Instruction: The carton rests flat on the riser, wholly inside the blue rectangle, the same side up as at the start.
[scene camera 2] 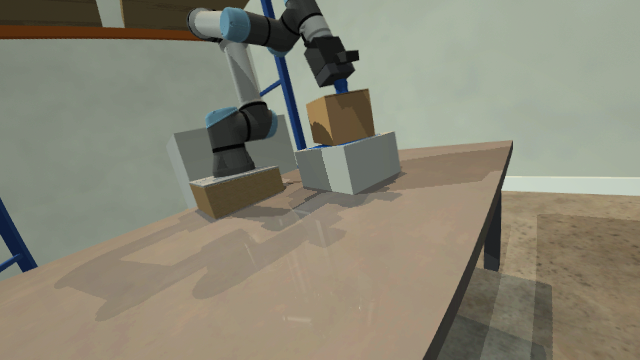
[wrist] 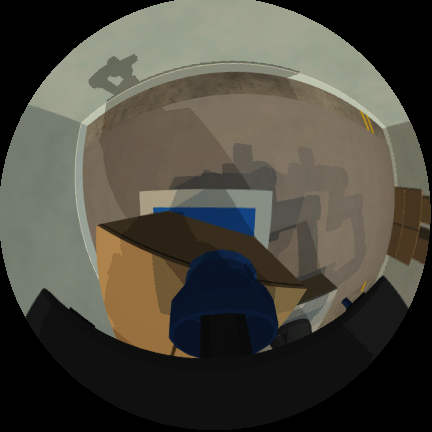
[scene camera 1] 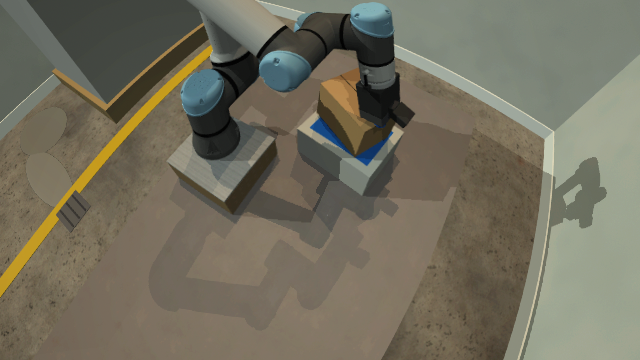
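Where they show: hand, tool point: [scene camera 2: 345,95] [wrist: 217,263]; arm's base, link origin: [scene camera 2: 234,172] [wrist: 288,331] [scene camera 1: 216,139].
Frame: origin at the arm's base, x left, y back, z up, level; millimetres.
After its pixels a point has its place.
The brown carton [scene camera 1: 340,117] @[z 117, x 197, y -304 mm] [scene camera 2: 350,117] @[z 88, x 226, y -403 mm] [wrist: 132,280] @[z 156, x 267, y -399 mm] is on or just over the pale riser [scene camera 1: 320,150] @[z -7, x 151, y -280 mm] [scene camera 2: 375,162] @[z -40, x 238, y -449 mm] [wrist: 263,200] @[z 25, x 154, y -429 mm]. It stands turned relative to the blue rectangle [scene camera 1: 367,159] @[z 25, x 186, y -410 mm] [wrist: 240,220] @[z 25, x 189, y -402 mm] and covers much of it. It may lean slightly; whether its whole underside touches the riser is unclear. Its far lower corners are hidden, so I cannot tell if it is wholly inside the blue. My suction gripper [scene camera 1: 381,125] @[z 145, x 219, y -407 mm] [scene camera 2: 341,87] [wrist: 222,265] is tilted, with its blue cup pressed on the carton's top near one edge, and holds the carton.
The robot's base stands on a low plinth [scene camera 1: 230,180] @[z 3, x -77, y -136 mm] [scene camera 2: 250,195] @[z -69, x -15, y -156 mm] beside the riser. The table [scene camera 1: 225,320] @[z -95, x -394, y -343 mm] [scene camera 2: 280,310] @[z -95, x -155, y -613 mm] has an open edge on the right in scene camera 2. A blue rack post [scene camera 2: 291,100] stands behind the arm.
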